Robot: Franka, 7 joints.
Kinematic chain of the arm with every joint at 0, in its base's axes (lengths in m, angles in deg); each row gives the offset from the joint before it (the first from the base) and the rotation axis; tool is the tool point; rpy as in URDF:
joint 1: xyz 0 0 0.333 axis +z
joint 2: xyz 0 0 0 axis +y
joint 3: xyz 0 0 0.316 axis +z
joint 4: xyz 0.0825 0 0 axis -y
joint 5: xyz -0.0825 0 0.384 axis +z
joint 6: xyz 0 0 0 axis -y
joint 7: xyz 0.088 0 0 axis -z
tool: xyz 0 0 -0.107 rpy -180 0 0
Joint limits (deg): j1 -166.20..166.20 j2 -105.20..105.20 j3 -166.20..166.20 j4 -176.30..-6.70 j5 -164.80..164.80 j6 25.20..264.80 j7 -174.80..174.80
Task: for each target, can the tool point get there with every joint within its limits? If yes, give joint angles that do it. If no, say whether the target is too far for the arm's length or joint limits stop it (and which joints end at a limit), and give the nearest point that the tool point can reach.
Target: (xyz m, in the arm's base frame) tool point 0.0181 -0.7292 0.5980
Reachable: yes | joints 97.35 -60.72 135.58 -36.24 -13.71 226.13 12.07
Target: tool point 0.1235 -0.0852 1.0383
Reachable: yes | joints 123.94 -35.30 -37.80 -43.72 -81.50 235.30 -29.20
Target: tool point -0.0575 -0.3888 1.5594
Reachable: no: too far | nearest point -0.0383 -0.2590 1.1500 | short by 0.430 m
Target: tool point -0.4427 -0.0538 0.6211
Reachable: yes | joints 82.45 -77.93 69.69 -108.84 133.65 207.89 -7.95
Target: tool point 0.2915 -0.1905 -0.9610
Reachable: no: too far | nearest point 0.2626 -0.1716 -0.3599 | short by 0.602 m
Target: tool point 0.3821 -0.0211 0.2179
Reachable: yes | joints -87.85 -0.34 78.53 -159.27 136.12 114.84 54.70
